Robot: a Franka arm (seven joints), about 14 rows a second.
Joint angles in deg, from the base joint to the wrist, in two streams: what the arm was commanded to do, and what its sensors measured. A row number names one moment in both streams.
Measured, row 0:
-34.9, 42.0, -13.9, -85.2, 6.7, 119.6, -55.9
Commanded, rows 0 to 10:
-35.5, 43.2, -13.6, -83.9, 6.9, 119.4, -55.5
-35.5, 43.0, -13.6, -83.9, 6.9, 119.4, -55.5
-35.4, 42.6, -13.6, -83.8, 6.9, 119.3, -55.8
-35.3, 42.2, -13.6, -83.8, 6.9, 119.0, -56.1
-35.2, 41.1, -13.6, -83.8, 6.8, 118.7, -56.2
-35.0, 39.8, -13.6, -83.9, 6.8, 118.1, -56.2
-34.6, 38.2, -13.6, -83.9, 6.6, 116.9, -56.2
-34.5, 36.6, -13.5, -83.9, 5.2, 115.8, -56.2
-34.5, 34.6, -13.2, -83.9, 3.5, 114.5, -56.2
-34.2, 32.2, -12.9, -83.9, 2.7, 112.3, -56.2
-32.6, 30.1, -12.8, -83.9, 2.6, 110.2, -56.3
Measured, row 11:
-34.2, 35.3, -13.3, -82.7, 4.0, 114.0, -56.1
